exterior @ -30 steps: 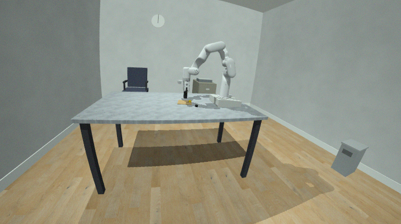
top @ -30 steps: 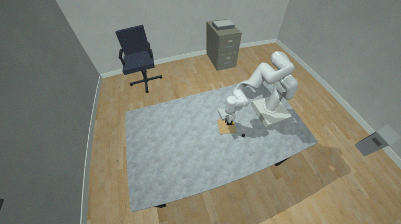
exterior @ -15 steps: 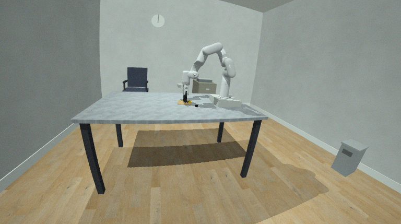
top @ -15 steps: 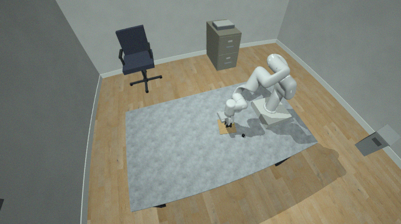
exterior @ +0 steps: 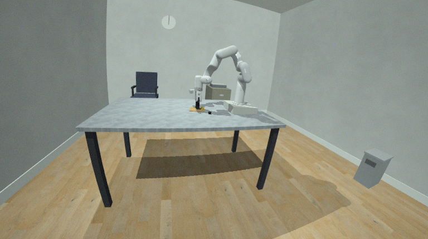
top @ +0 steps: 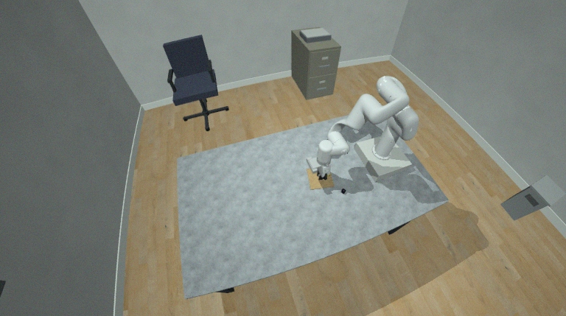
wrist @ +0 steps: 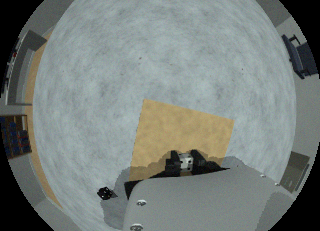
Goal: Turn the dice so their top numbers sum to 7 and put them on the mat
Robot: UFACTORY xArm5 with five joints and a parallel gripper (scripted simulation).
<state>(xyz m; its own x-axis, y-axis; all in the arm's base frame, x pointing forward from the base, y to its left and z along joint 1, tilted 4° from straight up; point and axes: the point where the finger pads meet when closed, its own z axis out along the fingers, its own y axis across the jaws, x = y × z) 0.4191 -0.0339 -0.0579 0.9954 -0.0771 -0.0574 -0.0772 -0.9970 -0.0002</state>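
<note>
My gripper is now 1 cm above the white die. From my hand the other things lie so: black die: 8 cm behind, 14 cm to the left, 2 cm below; yellow die: 5 cm behind, 2 cm below; tan mat: 3 cm below.
</note>
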